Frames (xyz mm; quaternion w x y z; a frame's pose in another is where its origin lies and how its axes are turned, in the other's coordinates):
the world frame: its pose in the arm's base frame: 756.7 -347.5 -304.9 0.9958 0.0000 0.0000 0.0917
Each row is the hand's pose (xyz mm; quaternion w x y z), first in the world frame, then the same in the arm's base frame.
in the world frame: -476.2 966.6 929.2 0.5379 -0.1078 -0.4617 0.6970
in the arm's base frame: 112.0 515.9 624.3 0.4717 -0.0650 -0.4697 0.7434
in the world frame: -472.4 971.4 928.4 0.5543 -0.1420 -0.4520 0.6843
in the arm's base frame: 114.8 521.3 623.5 0.4892 -0.1000 -0.4631 0.7323
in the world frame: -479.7 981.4 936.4 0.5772 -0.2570 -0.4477 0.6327
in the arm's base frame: 105.8 529.8 631.5 0.5168 -0.2149 -0.4694 0.6830
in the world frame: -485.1 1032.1 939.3 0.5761 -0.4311 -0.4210 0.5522
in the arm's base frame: 91.3 578.7 634.4 0.5231 -0.3907 -0.4588 0.6027
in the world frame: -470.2 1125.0 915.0 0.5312 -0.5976 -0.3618 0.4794
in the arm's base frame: 89.0 672.7 610.1 0.4850 -0.5619 -0.4151 0.5261
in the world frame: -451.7 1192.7 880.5 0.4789 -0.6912 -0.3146 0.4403
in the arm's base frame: 94.8 742.7 575.6 0.4365 -0.6595 -0.3767 0.4824
